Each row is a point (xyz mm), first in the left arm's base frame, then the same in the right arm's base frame.
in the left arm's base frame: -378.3 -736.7 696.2
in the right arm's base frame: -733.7 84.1 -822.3
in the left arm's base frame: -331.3 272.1 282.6
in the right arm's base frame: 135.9 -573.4 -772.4
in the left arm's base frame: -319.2 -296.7 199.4
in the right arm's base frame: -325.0 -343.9 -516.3
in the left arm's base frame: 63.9 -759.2 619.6
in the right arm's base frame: -501.2 366.2 -560.9
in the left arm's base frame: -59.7 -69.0 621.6
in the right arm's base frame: -1.0 -41.9 -834.6
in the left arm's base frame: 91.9 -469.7 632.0
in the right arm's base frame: -246.7 257.6 -651.3
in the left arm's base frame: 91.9 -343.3 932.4
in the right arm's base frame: -149.7 358.6 -945.5
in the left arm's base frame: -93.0 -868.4 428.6
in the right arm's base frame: -675.1 204.5 -431.9
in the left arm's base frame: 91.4 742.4 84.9
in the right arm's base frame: 767.2 -599.4 -573.3
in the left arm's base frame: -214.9 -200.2 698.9
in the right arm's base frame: -198.7 -49.2 -924.8
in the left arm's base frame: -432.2 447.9 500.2
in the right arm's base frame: 218.9 -610.7 -1055.5
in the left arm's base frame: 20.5 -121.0 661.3
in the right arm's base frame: 0.3 60.1 -817.3
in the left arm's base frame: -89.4 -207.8 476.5
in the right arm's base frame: -128.8 -75.4 -680.5
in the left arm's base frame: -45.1 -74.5 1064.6
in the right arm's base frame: -8.1 206.9 -1201.4
